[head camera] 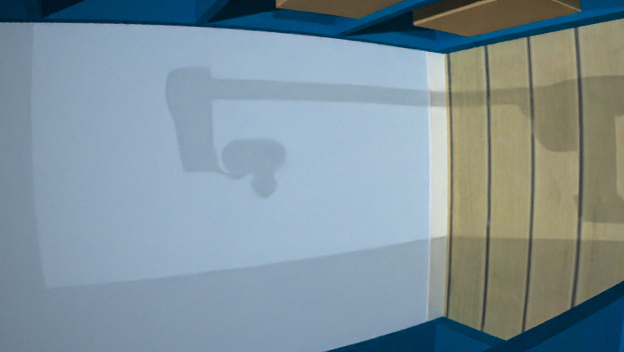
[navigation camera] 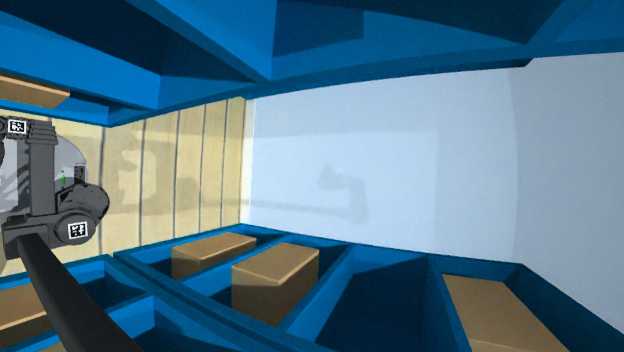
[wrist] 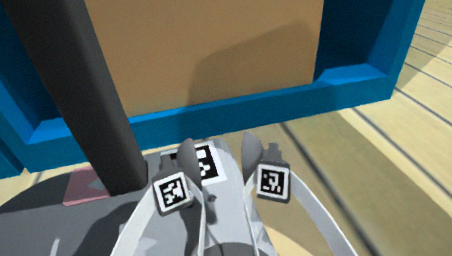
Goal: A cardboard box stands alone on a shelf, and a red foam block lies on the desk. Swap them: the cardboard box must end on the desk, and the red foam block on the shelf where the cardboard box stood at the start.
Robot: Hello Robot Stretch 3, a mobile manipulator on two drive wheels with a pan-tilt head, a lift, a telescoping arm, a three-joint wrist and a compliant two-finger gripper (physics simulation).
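Frame: origin at the robot's base, x ahead, y left, z up, level; centimetres.
Seen in the pictures: gripper, between the fingertips: (wrist: 220, 153).
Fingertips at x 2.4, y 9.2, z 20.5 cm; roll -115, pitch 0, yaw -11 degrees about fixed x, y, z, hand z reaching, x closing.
A point is followed by its place in that frame.
My gripper (wrist: 220, 153) @[x 2.4, y 9.2, z 20.4 cm] is open and empty in the wrist view, its fingers apart above the robot's own base. Behind it in that view a large cardboard box (wrist: 240, 35) @[x 13.6, y 37.2, z 20.8 cm] sits in a blue shelf compartment. More cardboard boxes (head camera: 505, 17) (navigation camera: 275, 265) stand in blue shelf units (head camera: 390, 41) @[x -126.2, y 41.8, z 30.3 cm] (navigation camera: 200, 299) @[x -40.1, y 37.5, z 68.0 cm]. I cannot tell which of these boxes is the one the task names. The red foam block and the desk do not show in these views.
Blue shelf units (navigation camera: 350, 75) @[x -38.2, y -23.6, z 115.2 cm] stand on both sides of an aisle of wooden floor (head camera: 507, 190) @[x -102.2, y -11.7, z 0.0 cm] (navigation camera: 190, 175) @[x -83.0, y 0.0, z 0.0 cm]. A pale blue wall (head camera: 320, 215) @[x -133.7, y -16.8, z 57.1 cm] (navigation camera: 390, 115) @[x -134.9, y -41.1, z 117.3 cm] closes its end. The dark mast (wrist: 85, 95) @[x -6.1, y 11.6, z 26.5 cm] and the robot's base (wrist: 65, 225) @[x -12.4, y 9.3, z 16.0 cm] show in the wrist view.
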